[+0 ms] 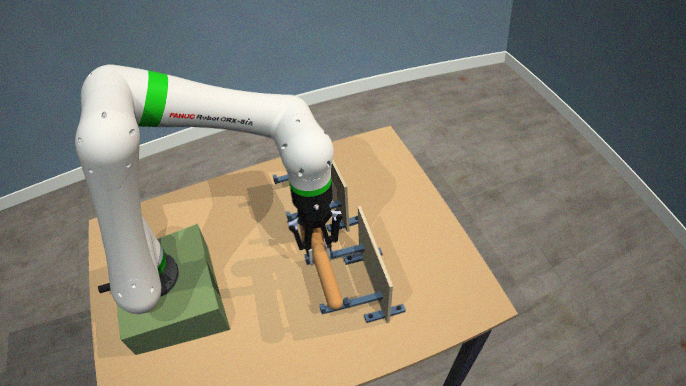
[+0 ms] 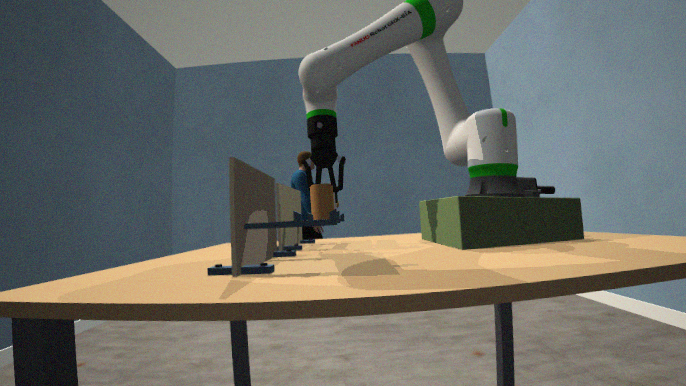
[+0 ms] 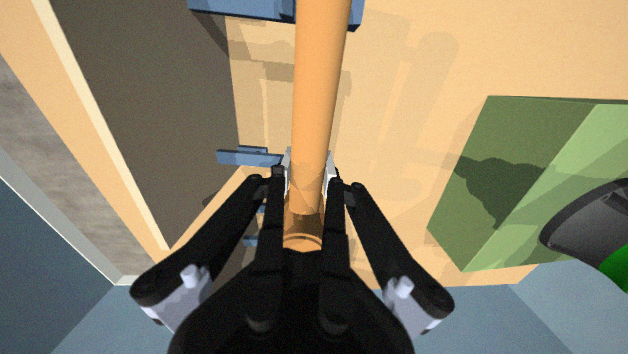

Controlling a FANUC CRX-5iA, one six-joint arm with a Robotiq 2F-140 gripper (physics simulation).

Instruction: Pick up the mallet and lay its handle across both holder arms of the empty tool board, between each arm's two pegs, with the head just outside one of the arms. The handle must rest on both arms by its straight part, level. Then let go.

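Places are measured from the arm's base along level axes (x right, y ahead, z up), in metres.
Pixels of known places: gripper, fingertip midpoint: [image 3: 308,158]; arm's base, origin of the base link: [image 2: 493,199] [image 3: 586,215].
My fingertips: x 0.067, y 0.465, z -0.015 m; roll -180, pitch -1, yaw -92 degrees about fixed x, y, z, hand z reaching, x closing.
Ahead of a thing's pixels: the offset from my fingertips to its top centre. "*": to the spot under its first point.
My gripper [image 1: 320,250] [image 3: 308,158] points down and is shut on the mallet's orange handle @[* dx +0.093, dy -0.002, dz +0.057 m] [image 1: 327,275] [image 3: 320,75], close to the head. The handle lies across the front tool board [image 1: 375,265]. Its free end is between the two pegs of the near holder arm [image 1: 367,299] and looks level with that arm's top; whether it touches is unclear. The other holder arm [image 1: 350,251] [image 3: 250,157] meets the handle at my fingertips, which partly hide the crossing. The mallet's head @[* dx -0.112, dy +0.002, dz +0.035 m] [image 2: 321,201] [image 3: 302,242] is just outside that arm, under the gripper.
A second tool board [image 1: 341,195] [image 2: 252,220] stands behind, with its own blue arms [image 2: 285,225] near the head. The arm's green base block [image 1: 175,290] [image 2: 520,222] is on the other side of the table. A person [image 2: 298,180] stands beyond the boards.
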